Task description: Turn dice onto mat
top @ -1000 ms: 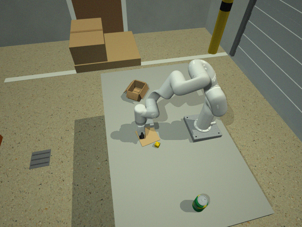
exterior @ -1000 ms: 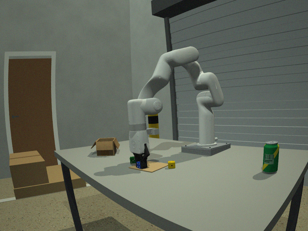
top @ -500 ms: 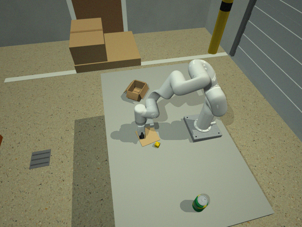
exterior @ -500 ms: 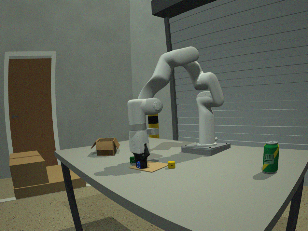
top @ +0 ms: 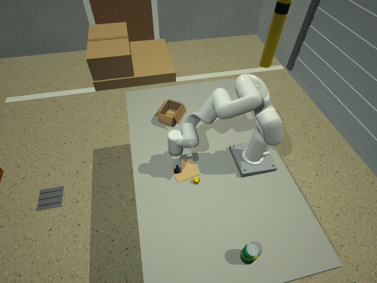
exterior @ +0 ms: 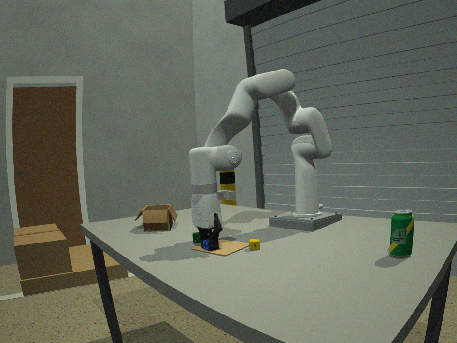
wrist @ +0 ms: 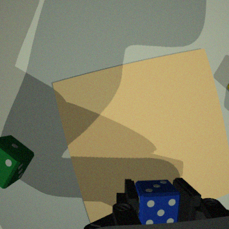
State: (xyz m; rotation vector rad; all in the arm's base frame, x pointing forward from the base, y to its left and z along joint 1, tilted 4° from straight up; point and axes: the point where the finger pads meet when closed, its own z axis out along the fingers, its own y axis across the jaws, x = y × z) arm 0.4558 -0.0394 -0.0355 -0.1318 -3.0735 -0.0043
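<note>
My hand is 1 cm above the blue die. The rest, counted from my hand: green die 4 cm behind, 12 cm to the right, 1 cm below; then yellow die 9 cm behind, 10 cm to the left, 1 cm below; then cardboard mat 4 cm behind, 2 cm below.
</note>
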